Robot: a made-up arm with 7 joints.
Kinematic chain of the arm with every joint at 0, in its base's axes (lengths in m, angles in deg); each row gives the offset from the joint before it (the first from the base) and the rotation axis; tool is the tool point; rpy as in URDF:
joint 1: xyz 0 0 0 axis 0.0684 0.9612 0.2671
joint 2: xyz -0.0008 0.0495 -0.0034 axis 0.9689 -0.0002 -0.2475
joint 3: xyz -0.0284 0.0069 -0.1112 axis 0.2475 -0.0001 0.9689
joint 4: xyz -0.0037 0 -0.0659 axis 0.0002 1 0
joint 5: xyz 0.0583 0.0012 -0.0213 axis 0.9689 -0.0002 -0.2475
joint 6: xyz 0.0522 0 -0.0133 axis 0.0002 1 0
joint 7: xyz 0.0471 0 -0.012 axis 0.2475 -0.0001 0.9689
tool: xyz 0 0 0 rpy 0 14.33 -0.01
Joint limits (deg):
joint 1: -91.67..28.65
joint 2: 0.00..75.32
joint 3: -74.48..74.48
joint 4: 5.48..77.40
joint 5: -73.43..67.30
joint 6: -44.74..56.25
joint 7: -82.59..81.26
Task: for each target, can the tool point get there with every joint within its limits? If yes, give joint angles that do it. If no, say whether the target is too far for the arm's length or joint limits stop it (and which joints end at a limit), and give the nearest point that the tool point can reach.
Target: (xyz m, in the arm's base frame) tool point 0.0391 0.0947 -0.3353
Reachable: yes | joints -13.19 14.15 -20.28 68.65 -62.86 31.77 -16.36
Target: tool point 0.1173 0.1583 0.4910
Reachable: no: too far | nearest point 0.1203 0.1887 0.2086 | short by 0.284 m
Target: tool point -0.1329 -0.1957 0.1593
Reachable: no: joint limits stop it (at a limit: joint 1, joint 2, joint 4, joint 6) | nearest point 0.1493 -0.1447 0.0252 | short by 0.317 m
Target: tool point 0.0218 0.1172 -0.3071
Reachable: yes | joints 5.93 11.01 9.31 48.04 40.96 -35.79 13.52
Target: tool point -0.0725 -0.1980 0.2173
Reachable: no: joint limits stop it (at a limit: joint 1, joint 2, joint 4, joint 6) | nearest point 0.1631 -0.1300 0.0556 | short by 0.294 m
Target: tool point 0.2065 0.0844 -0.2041
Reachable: yes | joints -30.82 37.21 -39.85 20.19 -18.75 -11.25 -16.70
